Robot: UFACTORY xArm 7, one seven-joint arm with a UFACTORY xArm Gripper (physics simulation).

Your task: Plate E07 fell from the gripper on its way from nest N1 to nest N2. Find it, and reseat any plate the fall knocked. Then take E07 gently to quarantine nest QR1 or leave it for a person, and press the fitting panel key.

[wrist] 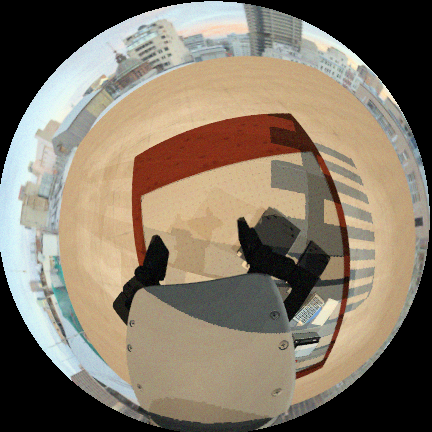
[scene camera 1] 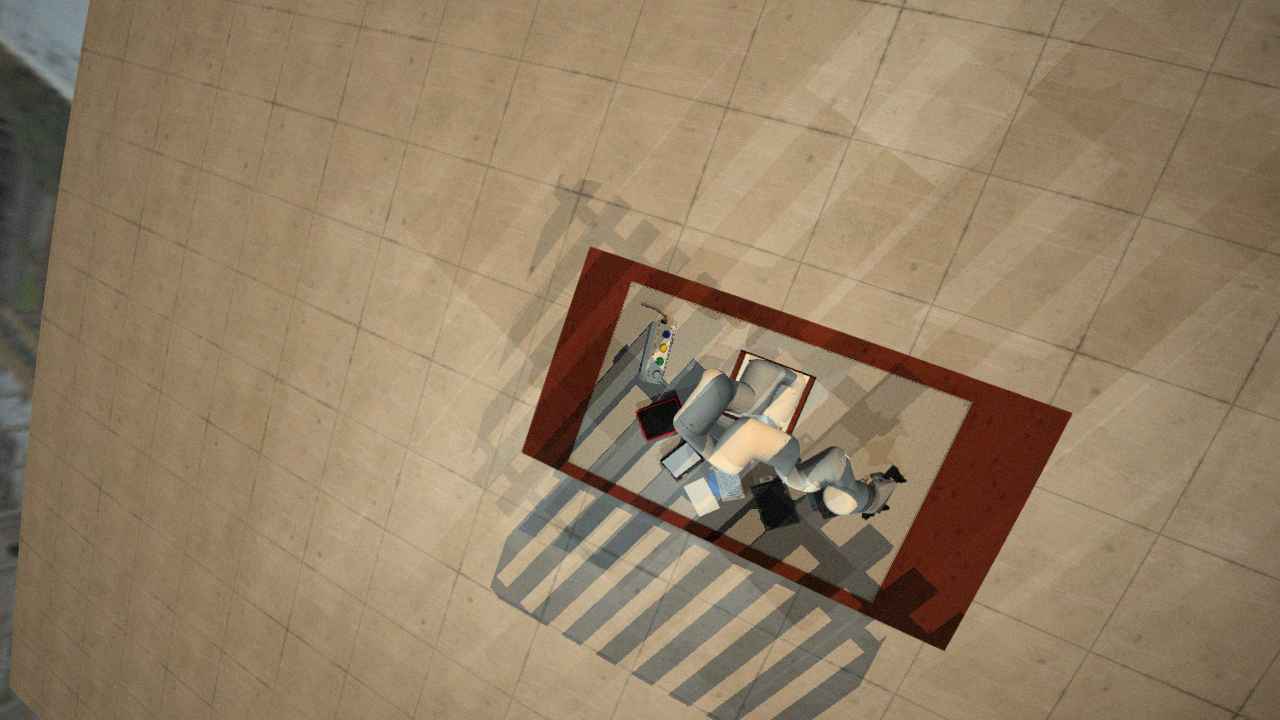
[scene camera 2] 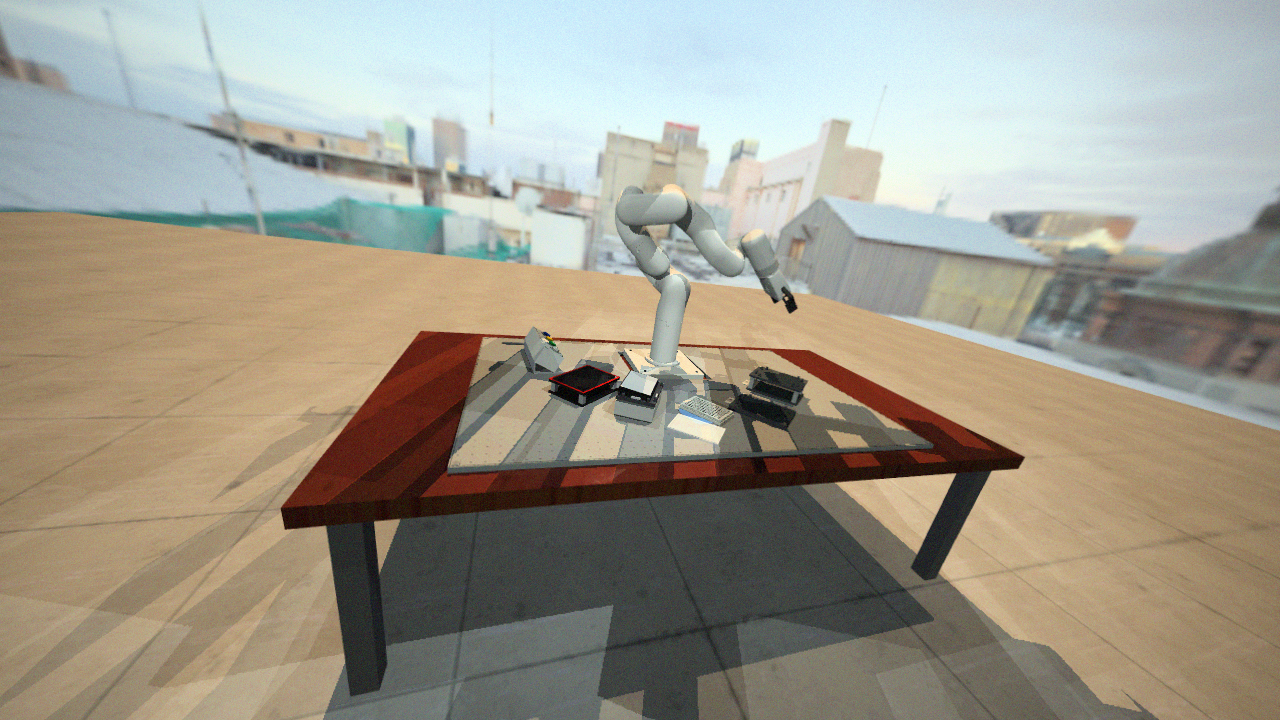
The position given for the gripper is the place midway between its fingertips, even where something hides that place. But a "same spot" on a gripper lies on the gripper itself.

Labels:
gripper: wrist; scene camera 1; scene camera 2 785, 305
same spot on gripper: (scene camera 1: 893, 472) = (wrist: 120, 313)

